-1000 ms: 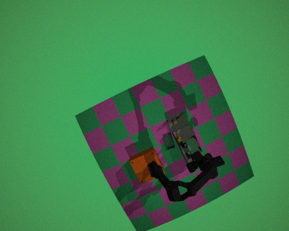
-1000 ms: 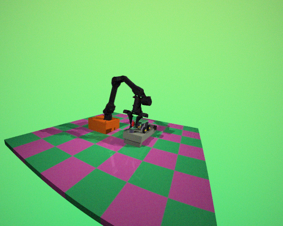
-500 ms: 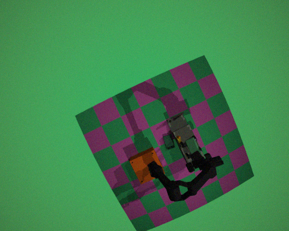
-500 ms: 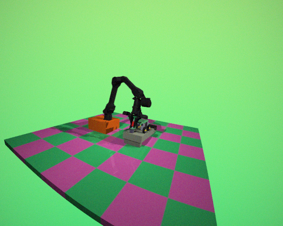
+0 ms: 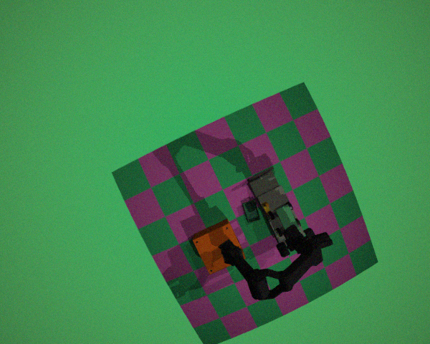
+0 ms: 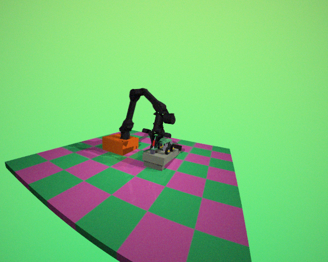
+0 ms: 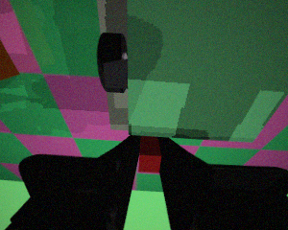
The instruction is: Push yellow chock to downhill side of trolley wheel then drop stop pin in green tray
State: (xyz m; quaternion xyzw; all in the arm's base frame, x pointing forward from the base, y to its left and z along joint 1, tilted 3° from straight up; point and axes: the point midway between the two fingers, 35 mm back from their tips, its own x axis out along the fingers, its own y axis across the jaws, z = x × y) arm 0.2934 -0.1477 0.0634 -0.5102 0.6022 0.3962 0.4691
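The green tray lies 21 cm to the left of my gripper tip, 14 cm below it and 8 cm behind it. From my gripper tip the other things lie so: grey ramp (11 cm to the left, 9 cm below, 4 cm ahead); then trolley (10 cm to the left, 4 cm ahead, 2 cm below); then red-headed stop pin (right at my gripper tip).
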